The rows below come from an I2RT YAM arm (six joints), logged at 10 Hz.
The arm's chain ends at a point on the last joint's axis. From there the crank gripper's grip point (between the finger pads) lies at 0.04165 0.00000 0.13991 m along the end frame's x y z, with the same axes.
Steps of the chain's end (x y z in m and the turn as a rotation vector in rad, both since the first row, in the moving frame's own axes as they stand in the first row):
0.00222 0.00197 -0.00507 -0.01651 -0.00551 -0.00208
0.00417 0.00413 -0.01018 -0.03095 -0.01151 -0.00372
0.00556 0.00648 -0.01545 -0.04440 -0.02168 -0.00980
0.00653 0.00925 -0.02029 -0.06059 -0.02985 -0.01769
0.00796 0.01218 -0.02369 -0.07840 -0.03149 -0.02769
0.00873 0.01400 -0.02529 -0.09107 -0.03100 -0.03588
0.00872 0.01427 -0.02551 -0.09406 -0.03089 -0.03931
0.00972 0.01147 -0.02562 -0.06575 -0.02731 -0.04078
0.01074 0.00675 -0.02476 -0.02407 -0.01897 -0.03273
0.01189 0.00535 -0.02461 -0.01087 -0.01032 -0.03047
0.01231 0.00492 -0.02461 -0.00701 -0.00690 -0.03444
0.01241 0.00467 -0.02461 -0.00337 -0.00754 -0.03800
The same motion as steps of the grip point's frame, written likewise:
0.00145 0.00420 -0.00486 -0.01651 -0.00551 -0.00208
0.00256 0.00831 -0.00977 -0.03095 -0.01151 -0.00372
0.00255 0.01232 -0.01471 -0.04440 -0.02168 -0.00980
0.00241 0.01706 -0.01934 -0.06059 -0.02985 -0.01769
0.00368 0.02210 -0.02283 -0.07840 -0.03149 -0.02769
0.00458 0.02536 -0.02458 -0.09107 -0.03100 -0.03588
0.00461 0.02592 -0.02483 -0.09406 -0.03089 -0.03931
0.00604 0.01908 -0.02478 -0.06575 -0.02731 -0.04078
0.00811 0.00881 -0.02402 -0.02407 -0.01897 -0.03273
0.01045 0.00563 -0.02419 -0.01087 -0.01032 -0.03047
0.01134 0.00448 -0.02432 -0.00701 -0.00690 -0.03444
0.01133 0.00358 -0.02430 -0.00337 -0.00754 -0.03800

